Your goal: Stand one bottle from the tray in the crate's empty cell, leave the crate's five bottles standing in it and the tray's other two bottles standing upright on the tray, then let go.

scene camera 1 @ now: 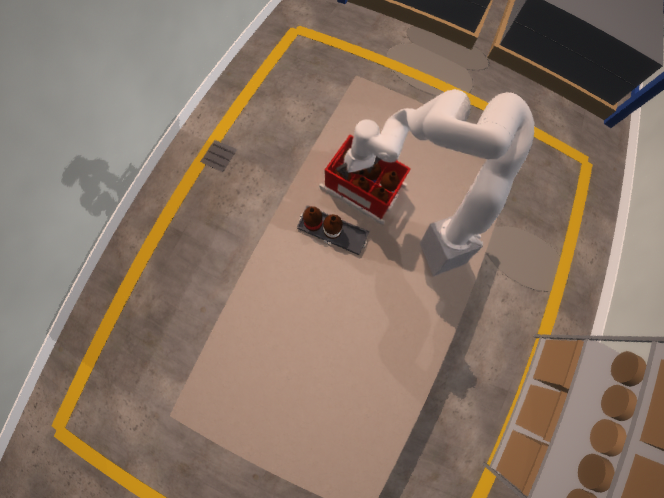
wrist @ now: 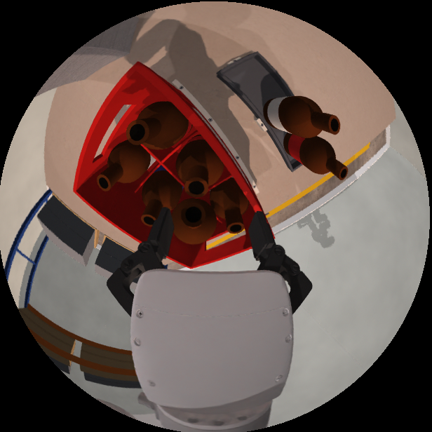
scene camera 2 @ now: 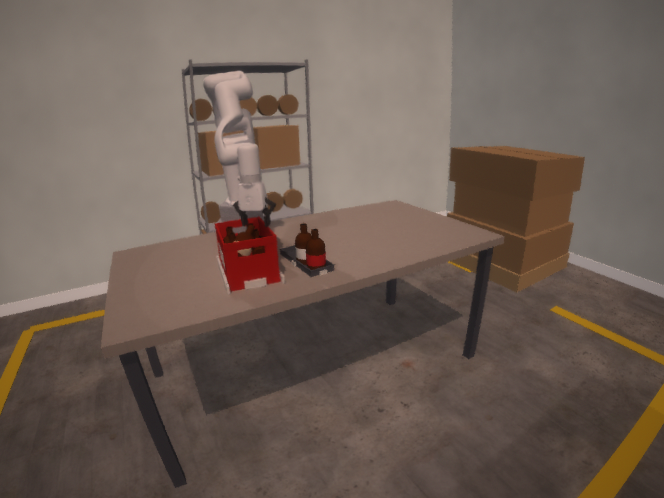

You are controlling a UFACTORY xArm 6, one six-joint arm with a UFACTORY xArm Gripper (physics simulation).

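Places are measured from the arm's base along level axes (x right, y ahead, z up), in metres.
Where they show: gripper, fingertip midpoint: [scene camera 1: 356, 173] [scene camera 2: 256, 225]; arm's base at its link origin: [scene camera 1: 456, 234].
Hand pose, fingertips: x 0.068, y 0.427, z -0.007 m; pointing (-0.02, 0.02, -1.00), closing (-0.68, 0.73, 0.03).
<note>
Things, the pixels of their top centre, and the offset from my fingertips. "*": a spot on its surface instead. Level surfaces: height alone.
- red crate at its top centre: [scene camera 2: 243, 229] [scene camera 1: 368, 168] dx +0.043, dy -0.031, dz -0.014 m
- cream label at a spot on its surface: [scene camera 2: 245, 250] * dx +0.073, dy +0.072, dz -0.059 m
- white-label bottle at its top centre: [scene camera 1: 333, 218] [scene camera 2: 303, 224] dx -0.189, dy +0.010, dz -0.029 m
- red-label bottle at its top centre: [scene camera 1: 312, 210] [scene camera 2: 314, 229] dx -0.192, dy +0.094, dz -0.029 m
- dark tray at a spot on its surface: [scene camera 1: 351, 241] [scene camera 2: 298, 253] * dx -0.201, dy -0.080, dz -0.183 m
- table at its surface level: dz -0.188 m
The red crate [scene camera 1: 383, 206] [scene camera 2: 262, 270] [wrist: 145, 80] holds several brown bottles. In the wrist view, one bottle [wrist: 194, 231] in the corner region nearest my gripper leans, its neck angled differently from its neighbours'; its base is hidden. A cream label [scene camera 2: 245, 250] shows inside the crate in scene camera 2. My gripper [scene camera 2: 255, 220] [wrist: 211, 218] is open and tilted at the crate's rim, its fingers apart on either side above that bottle. A white-label bottle [scene camera 1: 332, 224] [scene camera 2: 301, 239] [wrist: 300, 116] and a red-label bottle [scene camera 1: 312, 216] [scene camera 2: 315, 247] [wrist: 317, 154] stand upright on the dark tray [scene camera 1: 351, 241] [scene camera 2: 291, 253] [wrist: 252, 80].
The crate and tray stand near one edge of the table [scene camera 1: 300, 343] [scene camera 2: 375, 241]. The crate's high walls surround the bottles. The arm's base [scene camera 1: 447, 251] is mounted beside the crate. A shelf rack [scene camera 2: 308, 139] stands behind the table, and stacked cartons [scene camera 2: 493, 209] stand beyond its right end.
</note>
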